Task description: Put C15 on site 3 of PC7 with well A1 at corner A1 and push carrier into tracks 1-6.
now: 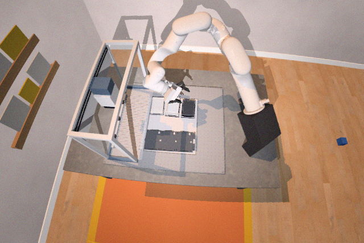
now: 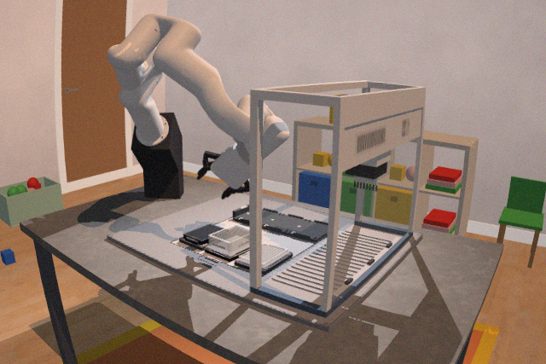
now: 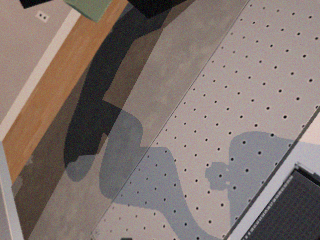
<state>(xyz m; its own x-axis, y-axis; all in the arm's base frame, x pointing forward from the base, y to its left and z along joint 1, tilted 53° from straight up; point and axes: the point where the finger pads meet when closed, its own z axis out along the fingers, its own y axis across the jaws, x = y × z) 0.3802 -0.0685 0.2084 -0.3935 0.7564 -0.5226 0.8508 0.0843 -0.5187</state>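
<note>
Right now my hand is 190 mm short of the pale 96-well plate, 50 mm to the left of it and 160 mm above it. From my hand the other things lie so: dark plate C16: 30 mm behind, 10 mm to the left, 160 mm below; dark plate carrier PC7: 130 mm ahead, 230 mm to the left, 170 mm below; white deep-well block: 70 mm ahead, 20 mm to the right, 150 mm below.
</note>
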